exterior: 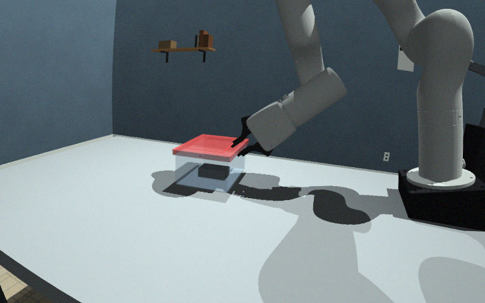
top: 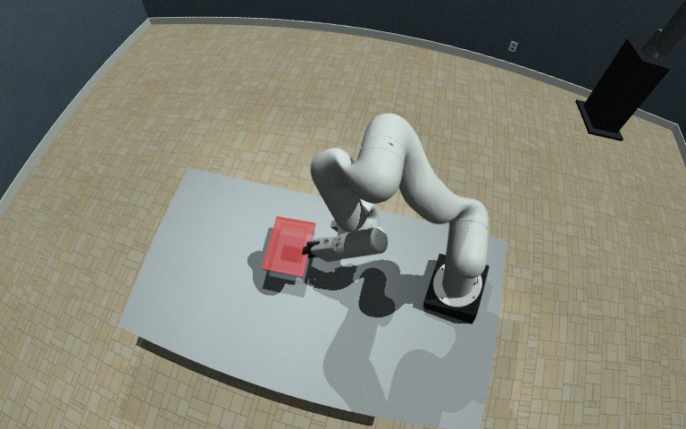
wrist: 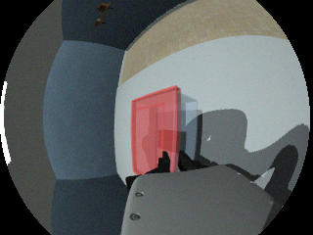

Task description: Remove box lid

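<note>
Now: the red lid 8 cm ahead of my hand, 2 cm to the right of it and 1 cm below it. From my hand the other things lie so: box 8 cm ahead, 6 cm below, 2 cm to the right.
</note>
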